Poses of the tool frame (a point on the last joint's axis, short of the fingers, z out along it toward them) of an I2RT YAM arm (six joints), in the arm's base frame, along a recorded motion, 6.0 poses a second.
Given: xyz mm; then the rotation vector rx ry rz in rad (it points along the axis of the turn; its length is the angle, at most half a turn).
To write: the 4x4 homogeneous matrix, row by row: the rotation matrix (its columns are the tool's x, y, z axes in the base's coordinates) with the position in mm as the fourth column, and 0 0 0 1 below. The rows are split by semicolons. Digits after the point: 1 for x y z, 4 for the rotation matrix.
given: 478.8 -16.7 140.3 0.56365 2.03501 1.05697
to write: -0.6133 0.0371 0.7890 478.8; 0.6668 0.5598 0.4920 -16.7; -0.4234 0.8278 -0.3680 140.3; 0 0 0 1
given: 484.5 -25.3 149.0 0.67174 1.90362 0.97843
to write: -0.4774 0.0712 0.8758 484.5; 0.7536 0.5457 0.3664 -25.3; -0.4519 0.8349 -0.3142 149.0; 0 0 0 1
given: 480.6 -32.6 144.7 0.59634 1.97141 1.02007
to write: -0.5530 0.0391 0.8323 480.6; 0.7020 0.5599 0.4401 -32.6; -0.4488 0.8276 -0.3371 144.7; 0 0 0 1
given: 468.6 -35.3 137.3 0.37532 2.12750 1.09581
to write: -0.7103 -0.0596 0.7014 468.6; 0.5365 0.5993 0.5941 -35.3; -0.4558 0.7983 -0.3937 137.3; 0 0 0 1
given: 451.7 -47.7 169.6 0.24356 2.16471 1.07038
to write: -0.7378 -0.1318 0.6620 451.7; 0.4461 0.6409 0.6247 -47.7; -0.5067 0.7562 -0.4140 169.6; 0 0 0 1
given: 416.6 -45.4 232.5 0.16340 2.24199 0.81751
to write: -0.7239 -0.1220 0.6791 416.6; 0.3438 0.7896 0.5083 -45.4; -0.5982 0.6014 -0.5296 232.5; 0 0 0 1
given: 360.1 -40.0 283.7 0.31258 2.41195 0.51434
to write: -0.7643 0.0926 0.6382 360.1; 0.3448 0.8949 0.2832 -40.0; -0.5449 0.4365 -0.7159 283.7; 0 0 0 1
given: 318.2 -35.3 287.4 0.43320 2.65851 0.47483
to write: -0.8704 0.2267 0.4371 318.2; 0.3640 0.8941 0.2611 -35.3; -0.3316 0.3864 -0.8607 287.4; 0 0 0 1
